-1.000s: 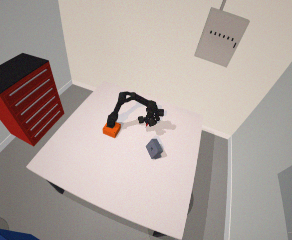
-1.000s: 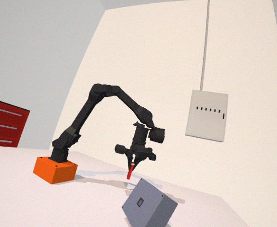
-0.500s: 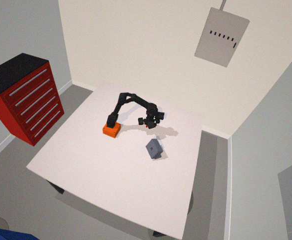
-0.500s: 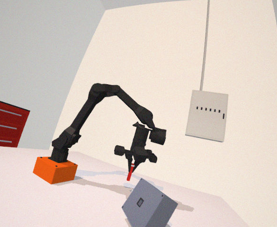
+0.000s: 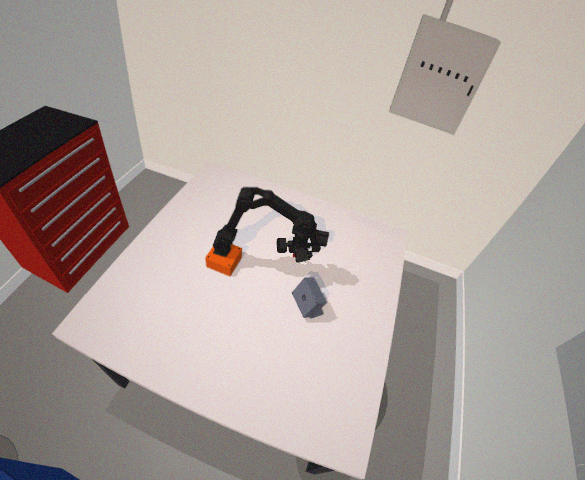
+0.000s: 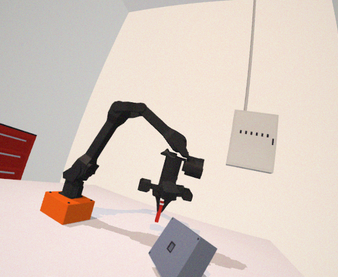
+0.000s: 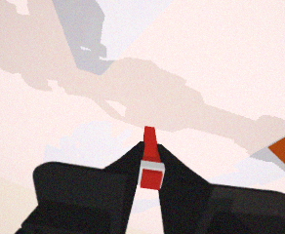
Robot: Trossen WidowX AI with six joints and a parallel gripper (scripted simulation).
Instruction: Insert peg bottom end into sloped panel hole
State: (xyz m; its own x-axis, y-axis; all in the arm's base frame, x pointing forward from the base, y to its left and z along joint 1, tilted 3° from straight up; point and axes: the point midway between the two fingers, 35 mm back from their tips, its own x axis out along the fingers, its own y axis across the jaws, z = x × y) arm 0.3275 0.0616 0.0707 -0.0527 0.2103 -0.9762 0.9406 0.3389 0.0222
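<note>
Right now my gripper tip is 100 mm short of the grey sloped panel, 190 mm to the left of it and 30 mm above it. The rest, counted from my gripper tip: red square peg 20 mm above.
</note>
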